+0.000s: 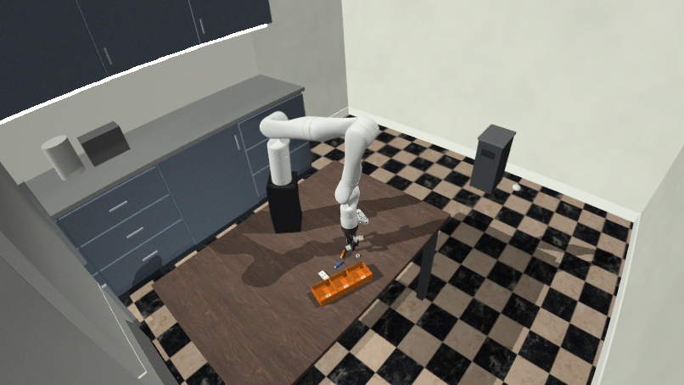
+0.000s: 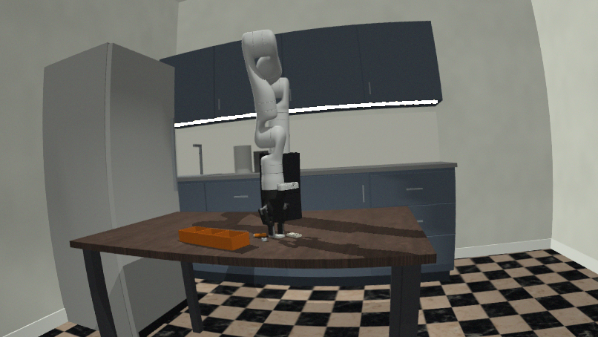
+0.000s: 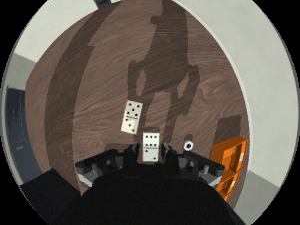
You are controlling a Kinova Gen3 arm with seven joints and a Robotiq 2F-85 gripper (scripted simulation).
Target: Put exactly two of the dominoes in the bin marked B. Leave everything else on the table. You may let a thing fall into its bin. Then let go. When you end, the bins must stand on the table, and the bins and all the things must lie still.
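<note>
The orange bin tray lies 16 cm to the right of my hand and 15 cm ahead of it. From my hand the other things lie so: blue marker 11 cm to the right, 5 cm ahead, 2 cm below; then small nut 6 cm ahead, 2 cm below, 1 cm to the right; then orange marker 6 cm to the right, 2 cm below, 1 cm ahead.
</note>
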